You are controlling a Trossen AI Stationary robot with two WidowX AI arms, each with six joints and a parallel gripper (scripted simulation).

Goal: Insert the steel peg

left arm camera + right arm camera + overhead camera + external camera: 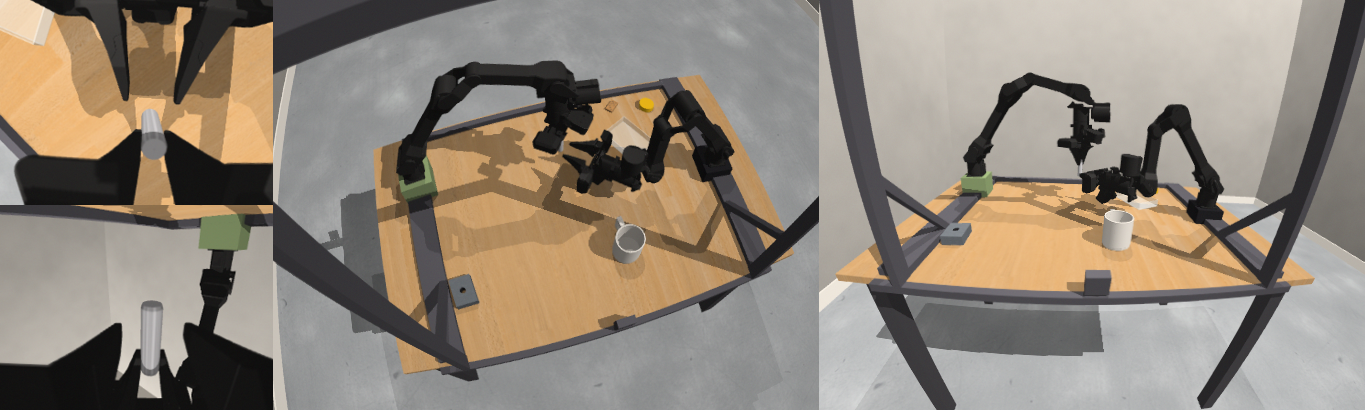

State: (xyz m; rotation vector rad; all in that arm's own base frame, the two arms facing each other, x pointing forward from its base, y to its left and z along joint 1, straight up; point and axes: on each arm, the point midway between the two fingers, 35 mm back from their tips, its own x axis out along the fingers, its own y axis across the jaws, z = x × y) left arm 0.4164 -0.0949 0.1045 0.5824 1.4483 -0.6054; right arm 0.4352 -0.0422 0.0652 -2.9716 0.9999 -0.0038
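The steel peg lies 3 cm ahead of my right hand, 4 cm to the left of it and 2 cm above it. From my right hand the other things lie so: yellow disc (26 cm ahead, 27 cm to the right, 11 cm below); clear tray (11 cm ahead, 18 cm to the right, 11 cm below).
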